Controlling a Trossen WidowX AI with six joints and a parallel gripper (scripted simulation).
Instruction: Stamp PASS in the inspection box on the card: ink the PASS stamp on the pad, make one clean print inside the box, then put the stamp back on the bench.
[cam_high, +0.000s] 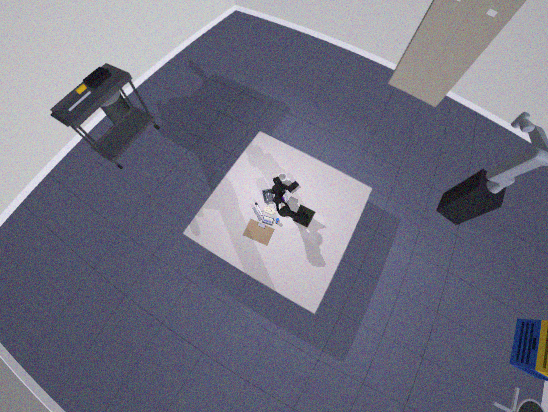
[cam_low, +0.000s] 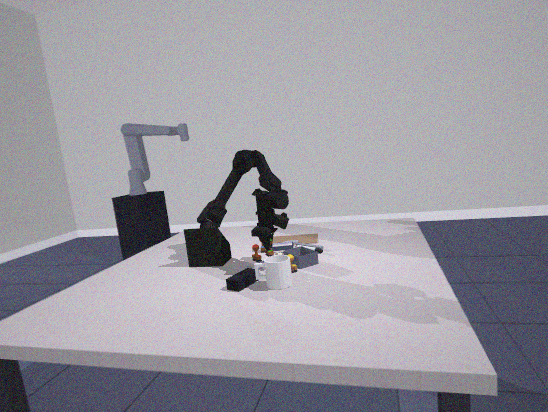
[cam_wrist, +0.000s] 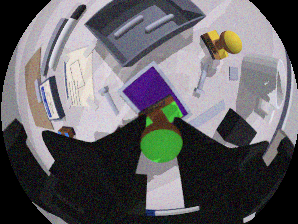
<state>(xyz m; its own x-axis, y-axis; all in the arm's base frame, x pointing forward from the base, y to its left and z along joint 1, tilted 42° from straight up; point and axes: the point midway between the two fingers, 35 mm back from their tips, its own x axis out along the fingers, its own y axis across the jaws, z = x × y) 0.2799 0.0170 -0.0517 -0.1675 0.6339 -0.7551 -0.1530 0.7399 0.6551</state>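
My gripper tip is 6 cm above the purple ink pad. Also, from my gripper tip: yellow-knobbed stamp 10 cm ahead, 6 cm to the right, 4 cm below; dark tray 11 cm ahead, 5 cm below, 4 cm to the left; red-knobbed stamp 8 cm behind, 5 cm to the left, 4 cm below.
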